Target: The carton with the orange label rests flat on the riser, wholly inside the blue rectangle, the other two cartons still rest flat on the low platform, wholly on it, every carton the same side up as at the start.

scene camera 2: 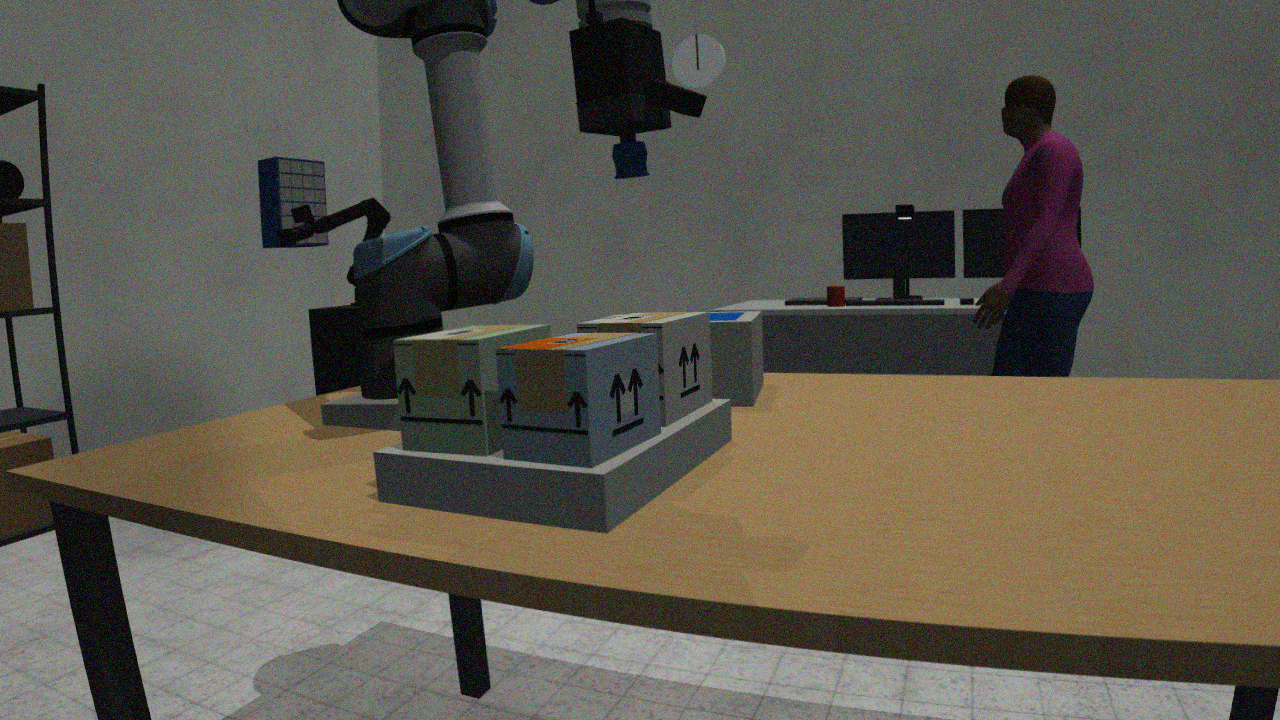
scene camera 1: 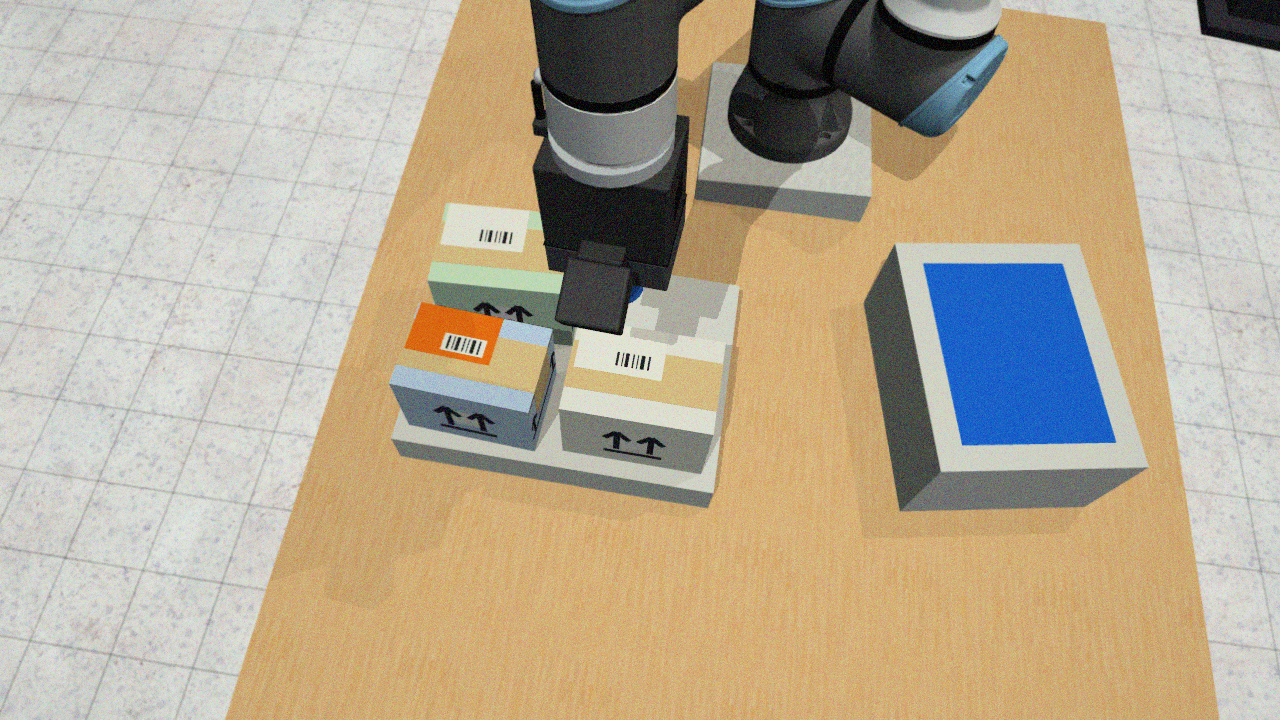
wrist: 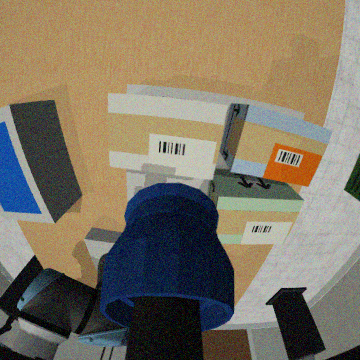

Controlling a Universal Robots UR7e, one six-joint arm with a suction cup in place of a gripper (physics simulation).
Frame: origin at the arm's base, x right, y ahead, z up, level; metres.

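Where they show: hand, its tool point: (scene camera 2: 632, 176) (wrist: 170, 223); arm's base, origin of its link: (scene camera 1: 788, 118).
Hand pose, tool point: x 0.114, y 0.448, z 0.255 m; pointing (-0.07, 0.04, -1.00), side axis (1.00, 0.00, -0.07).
Each offset is from my tool point to the top centre of the thing. Level surfaces: height alone.
The light blue carton {dx +0.131, dy +0.013, dz -0.153 m} (scene camera 1: 510, 423) (scene camera 2: 577, 438) (wrist: 285, 135) with the orange label {dx +0.154, dy -0.006, dz -0.153 m} (scene camera 1: 427, 327) (scene camera 2: 534, 343) (wrist: 311, 167) rests flat on the low platform {dx +0.055, dy -0.055, dz -0.248 m} (scene camera 1: 550, 474) (scene camera 2: 492, 488) (wrist: 150, 91), label side up. The white carton {dx -0.025, dy -0.004, dz -0.147 m} (scene camera 1: 640, 400) (scene camera 2: 686, 333) (wrist: 165, 125) and the green carton {dx +0.134, dy -0.104, dz -0.146 m} (scene camera 1: 501, 277) (scene camera 2: 438, 358) (wrist: 250, 204) also rest flat on it, upright. My suction cup (scene camera 1: 635, 293) (scene camera 2: 631, 173) (wrist: 171, 197) hangs well above the cartons, off and carrying nothing; the arm hides most of it in scene camera 1. The blue rectangle {dx -0.371, dy -0.135, dz -0.176 m} (scene camera 1: 1020, 358) (scene camera 2: 726, 316) (wrist: 17, 172) bears no carton.
The tall grey riser {dx -0.371, dy -0.135, dz -0.176 m} (scene camera 1: 1042, 456) (scene camera 2: 741, 358) (wrist: 42, 155) carries the blue rectangle and stands apart from the platform, on the right in scene camera 1. The robot's base plate (scene camera 1: 778, 192) (scene camera 2: 358, 413) is behind the platform. A person (scene camera 2: 1045, 214) stands beyond the table {dz -0.296 m} (scene camera 1: 716, 608).
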